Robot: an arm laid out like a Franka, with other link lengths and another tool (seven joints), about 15 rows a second.
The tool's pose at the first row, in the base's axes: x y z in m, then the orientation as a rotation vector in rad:
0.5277, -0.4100, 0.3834, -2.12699, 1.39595, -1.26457
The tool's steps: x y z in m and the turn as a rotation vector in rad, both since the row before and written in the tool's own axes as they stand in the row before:
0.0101, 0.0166, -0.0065, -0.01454, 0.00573, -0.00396
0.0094, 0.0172, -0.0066, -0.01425, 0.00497, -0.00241
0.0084, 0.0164, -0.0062, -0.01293, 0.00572, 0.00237
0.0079, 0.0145, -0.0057, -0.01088, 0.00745, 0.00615
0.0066, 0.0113, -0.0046, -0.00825, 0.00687, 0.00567
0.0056, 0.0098, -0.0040, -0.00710, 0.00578, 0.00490
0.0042, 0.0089, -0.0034, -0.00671, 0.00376, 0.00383
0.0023, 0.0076, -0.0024, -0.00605, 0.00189, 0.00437
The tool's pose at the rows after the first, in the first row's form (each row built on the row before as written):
0.5142, -0.4253, 0.3814, -2.13834, 1.40814, -1.26675
0.5000, -0.4401, 0.3790, -2.14824, 1.42119, -1.26750
0.4863, -0.4537, 0.3766, -2.15233, 1.43764, -1.26804
0.4739, -0.4659, 0.3750, -2.15072, 1.45627, -1.27032
0.4641, -0.4756, 0.3741, -2.14801, 1.47179, -1.27321
0.4554, -0.4838, 0.3733, -2.14564, 1.48513, -1.27550
0.4475, -0.4905, 0.3720, -2.14472, 1.49637, -1.27577
0.4410, -0.4952, 0.3700, -2.14341, 1.50674, -1.27380

